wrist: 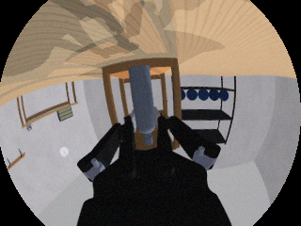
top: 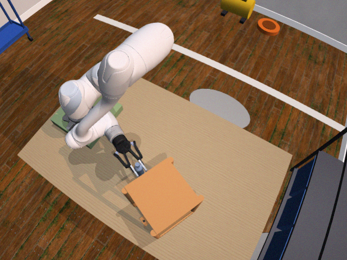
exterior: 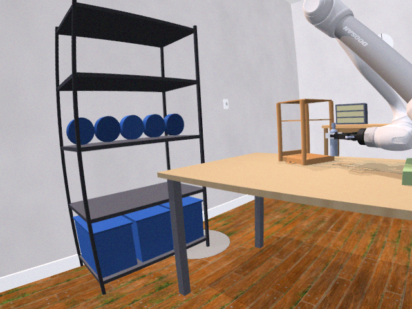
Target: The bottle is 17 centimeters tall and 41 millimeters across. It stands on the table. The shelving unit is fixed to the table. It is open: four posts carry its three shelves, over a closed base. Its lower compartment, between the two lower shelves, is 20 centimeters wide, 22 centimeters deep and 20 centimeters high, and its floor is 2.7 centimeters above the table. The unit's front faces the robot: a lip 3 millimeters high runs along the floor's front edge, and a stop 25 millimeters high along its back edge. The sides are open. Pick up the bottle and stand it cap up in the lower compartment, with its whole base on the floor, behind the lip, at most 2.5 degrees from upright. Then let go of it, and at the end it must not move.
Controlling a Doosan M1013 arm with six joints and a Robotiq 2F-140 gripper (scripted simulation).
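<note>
Now: hand 19 cm short of the wooden shelving unit, 8 cm to the left of it and 2 cm below it. From my hand the other things lie so: grey-blue bottle: 1 cm above.
</note>
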